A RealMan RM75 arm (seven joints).
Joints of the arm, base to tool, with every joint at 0 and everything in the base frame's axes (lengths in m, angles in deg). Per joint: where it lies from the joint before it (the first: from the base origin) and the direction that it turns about. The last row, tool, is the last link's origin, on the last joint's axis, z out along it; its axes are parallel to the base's.
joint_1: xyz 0.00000 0.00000 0.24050 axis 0 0 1
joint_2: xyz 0.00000 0.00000 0.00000 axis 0 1 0
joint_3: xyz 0.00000 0.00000 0.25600 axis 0 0 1
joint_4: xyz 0.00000 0.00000 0.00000 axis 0 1 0
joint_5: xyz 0.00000 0.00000 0.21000 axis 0 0 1
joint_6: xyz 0.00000 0.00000 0.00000 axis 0 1 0
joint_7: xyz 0.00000 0.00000 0.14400 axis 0 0 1
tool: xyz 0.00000 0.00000 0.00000
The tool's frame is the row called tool.
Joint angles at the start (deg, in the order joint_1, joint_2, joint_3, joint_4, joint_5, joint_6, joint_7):
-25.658, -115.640, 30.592, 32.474, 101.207, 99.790, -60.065
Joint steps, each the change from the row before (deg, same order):
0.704, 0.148, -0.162, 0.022, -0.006, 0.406, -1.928
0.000, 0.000, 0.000, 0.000, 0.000, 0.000, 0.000
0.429, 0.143, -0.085, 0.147, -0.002, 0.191, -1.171
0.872, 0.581, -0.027, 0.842, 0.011, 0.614, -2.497
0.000, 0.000, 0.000, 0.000, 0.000, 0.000, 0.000
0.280, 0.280, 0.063, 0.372, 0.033, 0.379, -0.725
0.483, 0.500, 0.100, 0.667, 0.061, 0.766, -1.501
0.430, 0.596, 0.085, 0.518, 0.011, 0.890, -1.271
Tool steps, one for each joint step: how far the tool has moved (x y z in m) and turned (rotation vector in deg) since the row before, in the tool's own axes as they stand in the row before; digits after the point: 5 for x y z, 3 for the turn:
-0.00156, 0.00157, -0.00508, 0.338, -0.051, -2.232
0.00000, 0.00000, 0.00000, 0.000, 0.000, 0.000
-0.00056, 0.00036, -0.00345, 0.274, -0.127, -1.191
0.00119, -0.00065, -0.00863, 0.379, -0.560, -1.823
0.00000, 0.00000, 0.00000, 0.000, 0.000, 0.000
0.00097, -0.00016, -0.00319, -0.072, -0.258, -0.358
0.00188, -0.00004, -0.00561, -0.212, -0.432, -0.840
0.00220, 0.00005, -0.00574, -0.315, -0.361, -0.652

